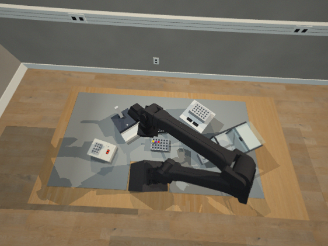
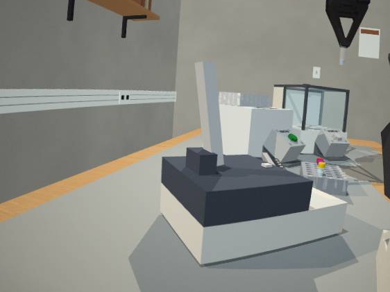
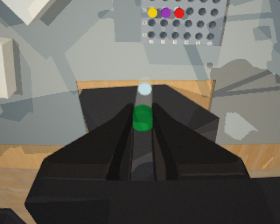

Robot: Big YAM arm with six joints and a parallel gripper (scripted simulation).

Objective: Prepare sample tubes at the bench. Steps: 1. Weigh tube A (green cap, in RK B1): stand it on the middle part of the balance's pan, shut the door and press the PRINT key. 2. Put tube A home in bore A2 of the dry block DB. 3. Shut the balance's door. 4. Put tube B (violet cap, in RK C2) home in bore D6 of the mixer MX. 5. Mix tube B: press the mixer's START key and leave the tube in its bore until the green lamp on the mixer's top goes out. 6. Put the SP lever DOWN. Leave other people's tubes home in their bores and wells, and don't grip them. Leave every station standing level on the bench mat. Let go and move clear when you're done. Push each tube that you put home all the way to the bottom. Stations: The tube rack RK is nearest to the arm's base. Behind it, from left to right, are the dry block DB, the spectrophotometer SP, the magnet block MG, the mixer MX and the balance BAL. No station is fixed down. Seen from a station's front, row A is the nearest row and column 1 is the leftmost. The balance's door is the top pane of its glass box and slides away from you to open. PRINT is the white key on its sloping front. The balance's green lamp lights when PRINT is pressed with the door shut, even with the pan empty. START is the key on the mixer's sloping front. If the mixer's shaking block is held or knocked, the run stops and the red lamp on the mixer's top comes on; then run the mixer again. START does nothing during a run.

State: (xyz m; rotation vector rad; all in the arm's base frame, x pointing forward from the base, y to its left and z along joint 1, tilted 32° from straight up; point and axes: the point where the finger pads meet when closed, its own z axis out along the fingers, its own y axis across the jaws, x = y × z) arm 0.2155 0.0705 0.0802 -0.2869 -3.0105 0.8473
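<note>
The eight-sided pan lies 80 mm behind my hand, 480 mm to the right of it and 200 mm below it. Also, from my hand: rack RK 60 mm to the right, 260 mm below; violet-capped tube B 10 mm ahead, 30 mm to the right, 250 mm below; magnet block 120 mm ahead, 50 mm to the right, 250 mm below.
</note>
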